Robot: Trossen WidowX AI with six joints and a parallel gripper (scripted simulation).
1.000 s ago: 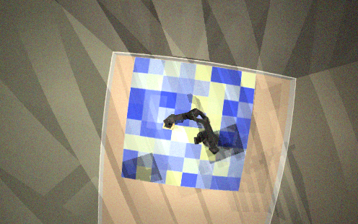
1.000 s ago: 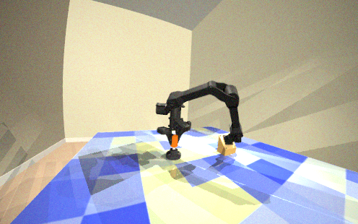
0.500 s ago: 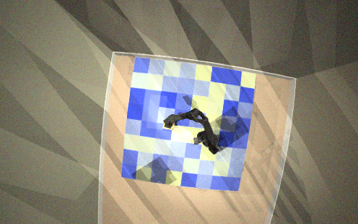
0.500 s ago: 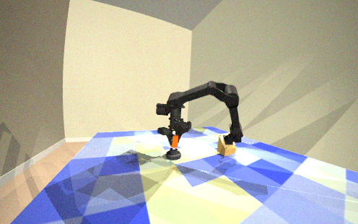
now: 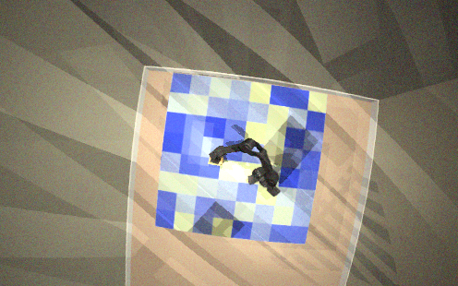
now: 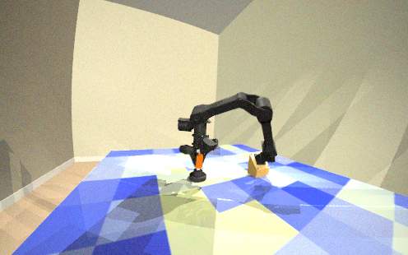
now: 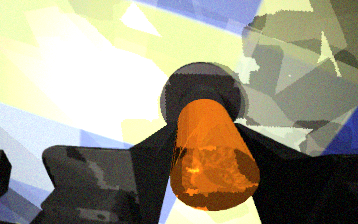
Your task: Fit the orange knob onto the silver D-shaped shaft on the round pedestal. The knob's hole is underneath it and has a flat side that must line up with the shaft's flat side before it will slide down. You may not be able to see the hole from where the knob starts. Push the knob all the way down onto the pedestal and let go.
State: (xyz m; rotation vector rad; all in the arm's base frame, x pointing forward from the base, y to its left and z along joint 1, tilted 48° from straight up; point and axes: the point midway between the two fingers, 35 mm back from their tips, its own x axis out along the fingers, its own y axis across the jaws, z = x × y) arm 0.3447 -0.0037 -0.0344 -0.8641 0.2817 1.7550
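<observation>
The orange knob lies 3 cm above my gripper tip. Round my gripper tip: round dark pedestal (4 cm below).
</observation>
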